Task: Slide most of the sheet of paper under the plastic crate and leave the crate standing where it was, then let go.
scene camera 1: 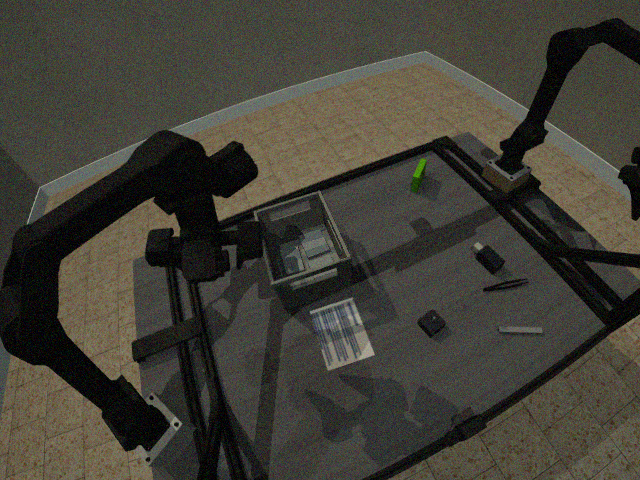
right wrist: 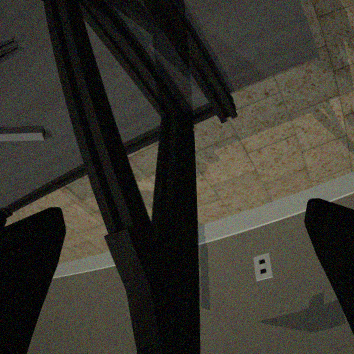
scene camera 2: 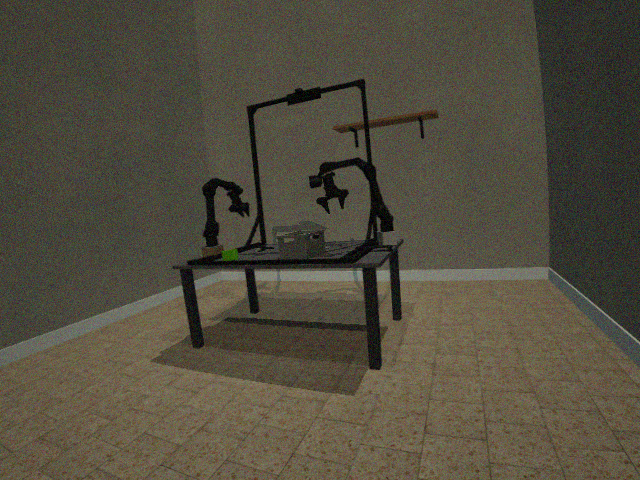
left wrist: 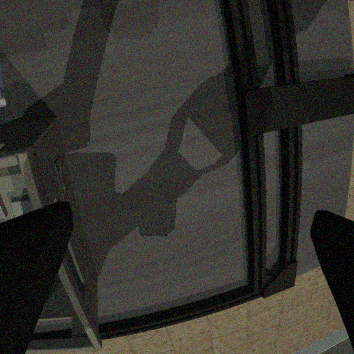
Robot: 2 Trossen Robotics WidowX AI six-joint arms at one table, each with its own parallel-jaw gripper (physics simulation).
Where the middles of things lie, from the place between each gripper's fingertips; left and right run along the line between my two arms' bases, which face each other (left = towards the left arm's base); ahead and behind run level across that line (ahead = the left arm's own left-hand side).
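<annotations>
Left hand 16 cm above the plastic crate point(scene camera 1: 301, 288), 4 cm short of it, 20 cm to the left of it. Sheet of paper point(scene camera 1: 342, 337), from my left hand: 22 cm below, 16 cm behind, 15 cm to the right. By their middles, plastic crate nearest to my left hand of the things named here.
Sheet of paper 23 cm below my right hand, 33 cm ahead of it, 56 cm to the left of it. Plastic crate, from my right hand: 16 cm below, 53 cm ahead, 51 cm to the left. By their middles, sheet of paper nearest to my right hand of the things named here.
</annotations>
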